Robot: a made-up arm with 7 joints.
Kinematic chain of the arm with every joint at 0, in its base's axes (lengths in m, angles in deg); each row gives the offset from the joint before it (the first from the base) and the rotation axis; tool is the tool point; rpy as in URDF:
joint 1: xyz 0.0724 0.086 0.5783 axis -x
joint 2: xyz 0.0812 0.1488 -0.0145 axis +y
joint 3: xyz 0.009 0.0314 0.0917 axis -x
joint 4: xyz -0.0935 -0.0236 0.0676 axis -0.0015 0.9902 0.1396
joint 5: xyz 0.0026 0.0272 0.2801 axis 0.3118 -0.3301 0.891
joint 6: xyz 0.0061 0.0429 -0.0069 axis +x
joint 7: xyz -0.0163 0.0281 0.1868 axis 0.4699 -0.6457 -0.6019
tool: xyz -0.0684 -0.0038 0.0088 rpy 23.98 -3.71 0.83
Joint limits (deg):
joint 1: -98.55..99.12
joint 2: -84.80..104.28
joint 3: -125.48..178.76
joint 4: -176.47..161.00
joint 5: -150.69..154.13
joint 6: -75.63..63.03
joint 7: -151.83..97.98
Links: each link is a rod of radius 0.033 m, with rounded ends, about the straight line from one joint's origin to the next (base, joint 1, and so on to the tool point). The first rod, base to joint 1, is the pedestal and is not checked.
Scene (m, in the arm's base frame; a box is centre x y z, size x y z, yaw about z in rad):
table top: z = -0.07
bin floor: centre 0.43 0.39 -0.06 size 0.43 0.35 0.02 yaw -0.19
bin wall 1: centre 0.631 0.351 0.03 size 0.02 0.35 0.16 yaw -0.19
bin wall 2: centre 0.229 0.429 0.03 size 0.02 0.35 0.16 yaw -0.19
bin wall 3: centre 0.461 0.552 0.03 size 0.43 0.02 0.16 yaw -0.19
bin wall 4: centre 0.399 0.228 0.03 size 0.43 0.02 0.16 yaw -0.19
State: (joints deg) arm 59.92 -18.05 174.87 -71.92 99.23 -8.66 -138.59
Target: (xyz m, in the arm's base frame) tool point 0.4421 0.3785 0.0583
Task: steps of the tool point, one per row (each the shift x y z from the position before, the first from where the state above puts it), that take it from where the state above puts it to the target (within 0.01 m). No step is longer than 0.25 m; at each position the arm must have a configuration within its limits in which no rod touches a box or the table.
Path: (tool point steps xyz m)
1: 0.0589 0.0029 -0.0889
2: 0.0875 0.0564 -0.0844
3: 0.1108 0.1033 -0.0509
4: 0.1266 0.1288 0.0054
5: 0.1338 0.1236 0.0711
6: 0.1311 0.0855 0.1296
7: 0.1186 0.0215 0.1648
8: 0.0200 -0.0034 -0.0676
9: 0.0159 -0.0197 -0.0728
10: 0.0124 -0.0388 -0.0745
11: 0.0106 -0.0598 -0.0711
12: 0.0109 -0.0812 -0.0610

